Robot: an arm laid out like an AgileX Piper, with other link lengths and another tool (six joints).
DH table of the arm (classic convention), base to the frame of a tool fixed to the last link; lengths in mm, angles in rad. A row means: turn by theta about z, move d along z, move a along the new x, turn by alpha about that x. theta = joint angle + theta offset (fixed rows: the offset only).
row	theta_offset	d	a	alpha
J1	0	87.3	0	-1.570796
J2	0.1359	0	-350.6	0
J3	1.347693	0	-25.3	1.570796
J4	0	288.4	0	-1.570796
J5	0	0	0	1.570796
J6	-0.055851	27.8	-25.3	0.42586
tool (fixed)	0	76.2	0	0
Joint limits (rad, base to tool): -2.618..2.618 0..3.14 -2.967..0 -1.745..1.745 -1.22..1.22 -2.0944..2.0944
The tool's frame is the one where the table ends.
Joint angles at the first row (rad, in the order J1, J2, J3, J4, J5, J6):
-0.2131, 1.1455, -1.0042, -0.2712, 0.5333, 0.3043
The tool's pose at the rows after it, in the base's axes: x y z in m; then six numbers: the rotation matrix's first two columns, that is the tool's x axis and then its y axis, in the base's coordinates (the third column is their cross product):
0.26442 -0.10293 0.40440 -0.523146 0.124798 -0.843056 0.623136 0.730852 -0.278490
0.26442 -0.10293 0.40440 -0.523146 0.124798 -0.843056 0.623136 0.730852 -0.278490
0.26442 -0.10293 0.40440 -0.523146 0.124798 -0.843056 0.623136 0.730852 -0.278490
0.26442 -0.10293 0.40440 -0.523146 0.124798 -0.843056 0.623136 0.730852 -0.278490
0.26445 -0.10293 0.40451 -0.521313 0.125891 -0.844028 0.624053 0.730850 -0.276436
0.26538 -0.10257 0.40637 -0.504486 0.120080 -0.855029 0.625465 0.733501 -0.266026
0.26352 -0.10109 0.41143 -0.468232 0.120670 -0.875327 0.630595 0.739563 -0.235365
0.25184 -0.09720 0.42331 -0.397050 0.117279 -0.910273 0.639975 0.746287 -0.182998
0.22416 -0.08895 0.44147 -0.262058 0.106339 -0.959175 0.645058 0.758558 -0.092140
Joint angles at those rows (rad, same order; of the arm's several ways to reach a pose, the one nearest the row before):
-0.2132, 1.1455, -1.0042, -0.2712, 0.5313, 0.3025
-0.2132, 1.1455, -1.0042, -0.2712, 0.5313, 0.3025
-0.2132, 1.1455, -1.0042, -0.2712, 0.5313, 0.3025
-0.2132, 1.1455, -1.0042, -0.2712, 0.5313, 0.3025
-0.2131, 1.1455, -1.0042, -0.2712, 0.5296, 0.3043
-0.2131, 1.1455, -1.0042, -0.2705, 0.5080, 0.3043
-0.2132, 1.1354, -1.0042, -0.2569, 0.4760, 0.3043
-0.2132, 1.0943, -0.9968, -0.2406, 0.4295, 0.3061
-0.2132, 1.0042, -0.9665, -0.2136, 0.3428, 0.3060

